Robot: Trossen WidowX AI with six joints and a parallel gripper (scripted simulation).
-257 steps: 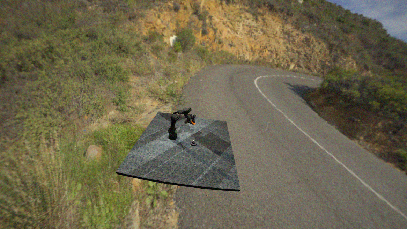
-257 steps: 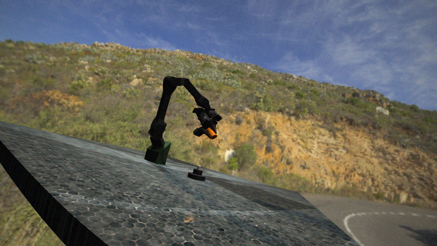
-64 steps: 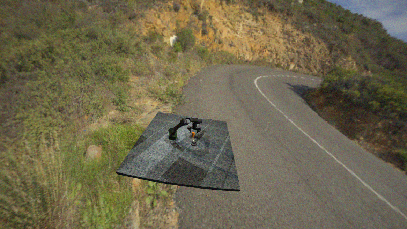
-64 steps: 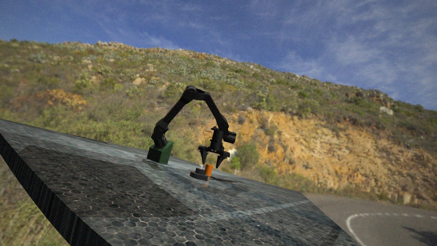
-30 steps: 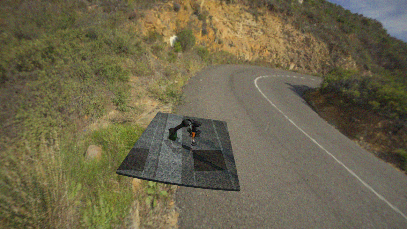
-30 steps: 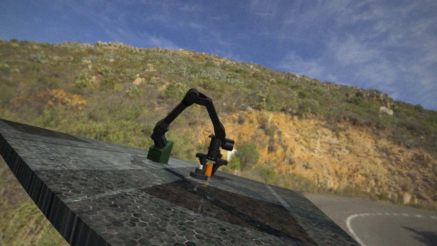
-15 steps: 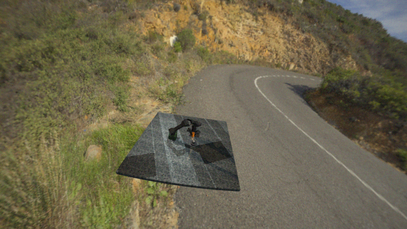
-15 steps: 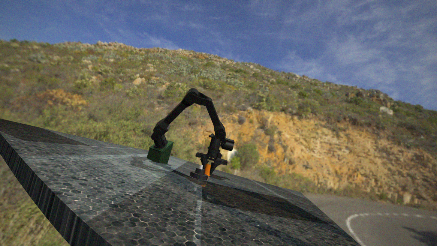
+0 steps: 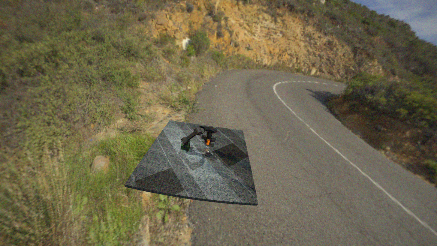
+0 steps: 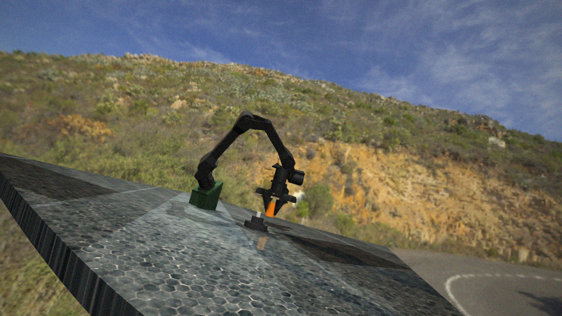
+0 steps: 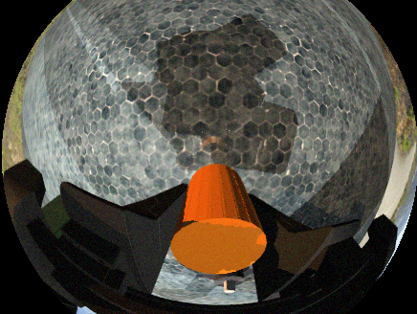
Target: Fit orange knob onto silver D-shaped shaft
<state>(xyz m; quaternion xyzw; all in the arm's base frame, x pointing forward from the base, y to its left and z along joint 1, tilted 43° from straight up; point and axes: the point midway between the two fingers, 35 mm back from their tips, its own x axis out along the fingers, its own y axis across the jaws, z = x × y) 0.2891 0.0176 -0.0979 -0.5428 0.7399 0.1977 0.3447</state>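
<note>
Right now the round pedestal is 160 mm to the right of my gripper tip and 20 mm below it. From my gripper tip the other things lie so: orange knob: 30 mm above.
</note>
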